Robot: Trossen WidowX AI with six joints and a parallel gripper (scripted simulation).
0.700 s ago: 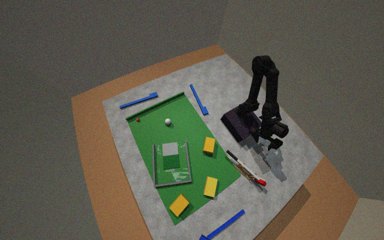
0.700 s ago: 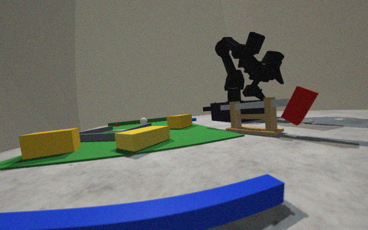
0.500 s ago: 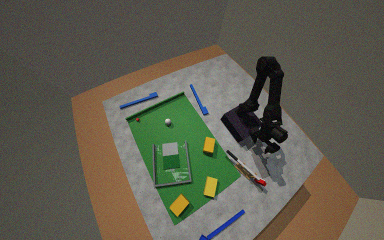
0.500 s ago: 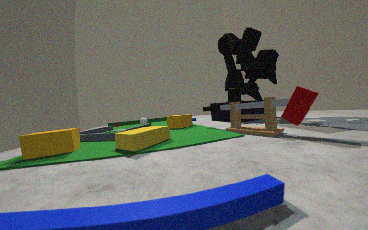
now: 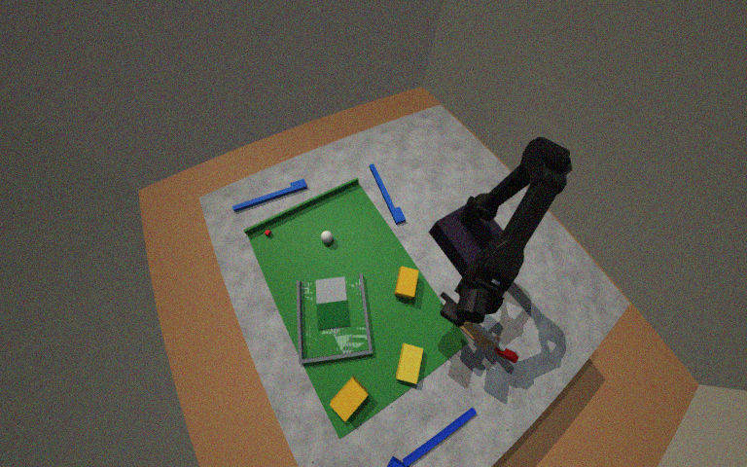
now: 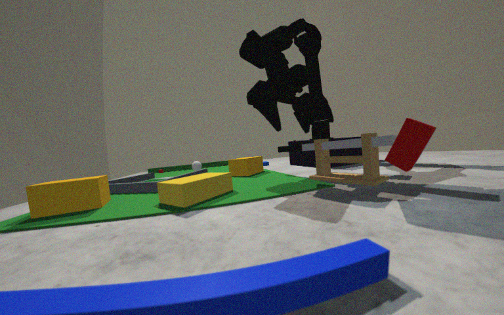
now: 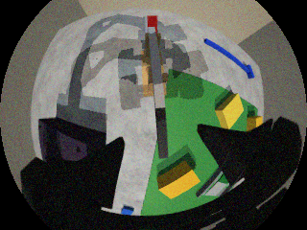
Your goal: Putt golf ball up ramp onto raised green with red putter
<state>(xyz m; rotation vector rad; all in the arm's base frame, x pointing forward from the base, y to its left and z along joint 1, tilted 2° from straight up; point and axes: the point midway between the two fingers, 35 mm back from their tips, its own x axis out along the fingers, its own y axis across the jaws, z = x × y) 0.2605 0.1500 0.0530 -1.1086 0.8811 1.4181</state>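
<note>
Now: the small wooden stand 12 cm to the left of my gripper tip and 6 cm below it. Also, from my gripper tip: white golf ball (46 cm to the right, 16 cm ahead, 8 cm below); small red marker (62 cm to the right, 31 cm ahead, 9 cm below).
</note>
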